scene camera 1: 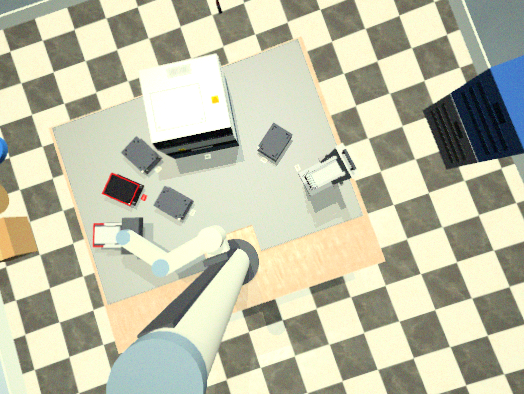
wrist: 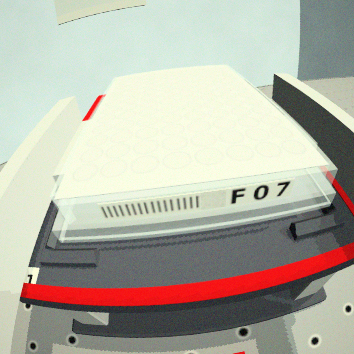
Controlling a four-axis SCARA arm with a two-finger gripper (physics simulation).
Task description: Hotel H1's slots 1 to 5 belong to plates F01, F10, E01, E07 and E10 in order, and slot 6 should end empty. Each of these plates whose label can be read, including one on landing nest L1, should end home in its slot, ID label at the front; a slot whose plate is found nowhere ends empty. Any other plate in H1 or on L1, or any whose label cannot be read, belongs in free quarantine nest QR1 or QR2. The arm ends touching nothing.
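Frame: origin at the arm's base, x ahead, y left, z up, level; millimetres.
Seen in the pictures: gripper, fingertip midpoint: [scene camera 1: 105, 235] [wrist: 176, 96].
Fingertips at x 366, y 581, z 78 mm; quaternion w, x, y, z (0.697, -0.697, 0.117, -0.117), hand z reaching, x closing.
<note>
Pixels of each thing's top centre, then the offset from my fingertips to it. "pt": a spot on its surface instead. Level surfaces: height alone.
- clear-lidded white plate at its top centre: [wrist: 177, 96] [scene camera 1: 106, 235] 3 mm back, 8 mm right, 3 mm up
- red-rimmed dark nest at a spot on its surface: [scene camera 1: 94, 235] pt 16 mm ahead, 51 mm left, 2 mm up
- second red-rimmed nest at its top centre: [scene camera 1: 120, 189] 204 mm ahead, 141 mm right, 11 mm down
- big white instrument at its top centre: [scene camera 1: 184, 98] 438 mm ahead, 654 mm right, 181 mm up
- grey table top at its surface level: 65 mm down
My gripper [scene camera 1: 108, 235] [wrist: 176, 96] is shut on a clear-lidded white plate [wrist: 200, 120], its fingers along both long sides. The plate's front label reads F07 beside a barcode. The plate is level, low over or in a red-rimmed dark nest [scene camera 1: 94, 235] [wrist: 165, 296] marked 1; whether it rests on the nest is unclear. A second red-rimmed nest [scene camera 1: 122, 189] is empty. A white slotted tower [scene camera 1: 325, 173], seemingly hotel H1, stands at the right in the scene view; its slots and labels cannot be read from above.
A big white instrument [scene camera 1: 180, 107] stands at the back of the grey table top [scene camera 1: 260, 200]. Dark grey nests lie left of it [scene camera 1: 142, 155], in front [scene camera 1: 174, 202] and to its right [scene camera 1: 275, 142], with no plate visible on them. The arm's post stands at the front edge.
</note>
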